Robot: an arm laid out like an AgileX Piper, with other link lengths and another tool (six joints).
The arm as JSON. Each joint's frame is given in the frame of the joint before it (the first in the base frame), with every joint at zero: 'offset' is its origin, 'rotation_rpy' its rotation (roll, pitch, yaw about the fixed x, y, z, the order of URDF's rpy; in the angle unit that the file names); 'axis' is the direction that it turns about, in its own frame. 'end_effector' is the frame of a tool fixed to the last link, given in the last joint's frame.
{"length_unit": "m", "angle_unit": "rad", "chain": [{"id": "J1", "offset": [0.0, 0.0, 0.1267], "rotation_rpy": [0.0, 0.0, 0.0], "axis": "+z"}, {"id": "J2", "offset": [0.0, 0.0, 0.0], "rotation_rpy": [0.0, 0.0, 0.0], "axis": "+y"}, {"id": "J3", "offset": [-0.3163, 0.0, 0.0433], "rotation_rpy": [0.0, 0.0, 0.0], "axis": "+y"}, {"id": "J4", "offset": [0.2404, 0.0, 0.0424], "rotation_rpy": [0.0, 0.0, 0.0], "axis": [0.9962, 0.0, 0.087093]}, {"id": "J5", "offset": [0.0, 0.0, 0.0], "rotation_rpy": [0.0, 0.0, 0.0], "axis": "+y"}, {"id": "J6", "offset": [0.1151, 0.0, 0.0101], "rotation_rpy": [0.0, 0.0, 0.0], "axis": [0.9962, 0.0, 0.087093]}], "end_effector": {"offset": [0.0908, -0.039, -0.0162], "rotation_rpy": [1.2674, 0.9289, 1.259]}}
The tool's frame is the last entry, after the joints.
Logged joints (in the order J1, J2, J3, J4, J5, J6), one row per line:
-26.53, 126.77, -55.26, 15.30, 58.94, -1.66
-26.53, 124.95, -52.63, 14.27, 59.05, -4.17
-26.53, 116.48, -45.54, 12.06, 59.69, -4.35
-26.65, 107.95, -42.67, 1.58, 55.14, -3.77
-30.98, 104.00, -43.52, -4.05, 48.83, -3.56
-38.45, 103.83, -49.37, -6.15, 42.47, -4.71
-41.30, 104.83, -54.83, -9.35, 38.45, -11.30
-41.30, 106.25, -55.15, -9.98, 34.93, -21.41
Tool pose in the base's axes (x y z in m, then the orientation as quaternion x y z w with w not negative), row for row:
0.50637, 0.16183, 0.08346, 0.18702, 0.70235, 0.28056, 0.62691
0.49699, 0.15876, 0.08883, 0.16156, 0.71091, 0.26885, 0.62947
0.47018, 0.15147, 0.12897, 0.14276, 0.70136, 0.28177, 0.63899
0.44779, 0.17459, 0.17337, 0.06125, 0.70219, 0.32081, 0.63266
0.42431, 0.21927, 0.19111, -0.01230, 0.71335, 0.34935, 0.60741
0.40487, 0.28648, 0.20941, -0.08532, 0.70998, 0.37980, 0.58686
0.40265, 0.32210, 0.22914, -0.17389, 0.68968, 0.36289, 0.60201
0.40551, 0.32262, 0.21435, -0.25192, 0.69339, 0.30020, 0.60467
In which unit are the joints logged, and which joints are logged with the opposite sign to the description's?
The joints are logged in degrees. Opposite sign: J1, J5.
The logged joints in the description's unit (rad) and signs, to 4 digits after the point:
0.4630, 2.2126, -0.9645, 0.2670, -1.0287, -0.0290
0.4630, 2.1808, -0.9186, 0.2491, -1.0306, -0.0728
0.4630, 2.0330, -0.7948, 0.2105, -1.0418, -0.0759
0.4651, 1.8841, -0.7447, 0.0276, -0.9624, -0.0658
0.5407, 1.8151, -0.7596, -0.0707, -0.8522, -0.0621
0.6711, 1.8122, -0.8617, -0.1073, -0.7412, -0.0822
0.7208, 1.8296, -0.9570, -0.1632, -0.6711, -0.1972
0.7208, 1.8544, -0.9625, -0.1742, -0.6096, -0.3737

